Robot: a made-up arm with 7 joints.
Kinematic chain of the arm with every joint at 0, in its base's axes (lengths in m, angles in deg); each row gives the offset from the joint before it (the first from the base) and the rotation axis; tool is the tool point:
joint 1: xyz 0 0.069 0 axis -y
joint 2: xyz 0 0.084 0 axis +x
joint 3: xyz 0 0 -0.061 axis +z
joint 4: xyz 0 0 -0.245 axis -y
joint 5: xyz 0 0 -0.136 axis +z
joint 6: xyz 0 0 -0.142 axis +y
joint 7: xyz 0 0 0 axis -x
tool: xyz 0 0 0
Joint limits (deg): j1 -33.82..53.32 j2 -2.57..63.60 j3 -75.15..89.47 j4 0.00..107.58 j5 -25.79..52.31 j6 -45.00..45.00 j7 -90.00..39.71
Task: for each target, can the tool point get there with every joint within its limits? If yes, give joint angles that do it. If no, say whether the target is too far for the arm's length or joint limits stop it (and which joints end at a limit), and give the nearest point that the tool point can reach.
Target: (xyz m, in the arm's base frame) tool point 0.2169 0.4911 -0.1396
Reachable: yes | joints -4.13 43.44 35.33 86.66 -9.69 2.65 -29.09
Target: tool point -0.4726 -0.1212 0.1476
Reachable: no: joint limits stop it (at a limit: joint 1, joint 2, joint 3, joint 4) | nearest point -0.0606 -0.1129 -0.2125 | short by 0.547 m
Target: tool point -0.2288 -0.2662 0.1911
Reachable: no: joint limits stop it (at a limit: joint 1, joint 2, joint 3, joint 4) | nearest point -0.0606 -0.1129 -0.2125 | short by 0.463 m
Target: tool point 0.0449 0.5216 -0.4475
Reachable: yes | joints 1.13 35.86 45.03 10.58 -12.31 8.03 -45.00
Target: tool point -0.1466 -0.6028 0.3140
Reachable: no: too far | nearest point 0.2092 -0.1129 -0.0712 | short by 0.718 m
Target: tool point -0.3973 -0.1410 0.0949
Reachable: no: joint limits stop it (at a limit: joint 1, joint 2, joint 3, joint 4) | nearest point -0.0606 -0.1129 -0.2125 | short by 0.457 m
